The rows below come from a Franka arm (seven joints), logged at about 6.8 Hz.
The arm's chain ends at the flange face. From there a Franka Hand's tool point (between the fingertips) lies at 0.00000 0.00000 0.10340 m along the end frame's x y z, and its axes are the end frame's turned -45 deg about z.
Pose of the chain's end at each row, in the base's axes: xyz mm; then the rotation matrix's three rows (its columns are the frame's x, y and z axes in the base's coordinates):
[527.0 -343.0 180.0], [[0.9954 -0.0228 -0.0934], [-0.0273 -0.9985 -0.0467], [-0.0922 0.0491 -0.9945]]
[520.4 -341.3 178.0], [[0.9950 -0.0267 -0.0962], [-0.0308 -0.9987 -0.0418], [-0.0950 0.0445 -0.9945]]
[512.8 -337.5 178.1], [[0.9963 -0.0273 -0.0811], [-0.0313 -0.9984 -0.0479], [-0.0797 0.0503 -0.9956]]
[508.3 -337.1 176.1], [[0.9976 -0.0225 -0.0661], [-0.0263 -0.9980 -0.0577], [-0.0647 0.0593 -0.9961]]
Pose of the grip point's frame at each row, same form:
[517.3 -347.8 77.2], [[0.7200 0.6877 -0.0934], [0.6867 -0.7254 -0.0467], [-0.0999 -0.0305 -0.9945]]
[510.5 -345.6 75.2], [[0.7225 0.6847 -0.0962], [0.6844 -0.7280 -0.0418], [-0.0986 -0.0357 -0.9945]]
[504.4 -342.5 75.2], [[0.7238 0.6852 -0.0811], [0.6838 -0.7281 -0.0479], [-0.0919 -0.0208 -0.9956]]
[501.5 -343.1 73.1], [[0.7213 0.6895 -0.0661], [0.6871 -0.7243 -0.0577], [-0.0877 -0.0038 -0.9961]]

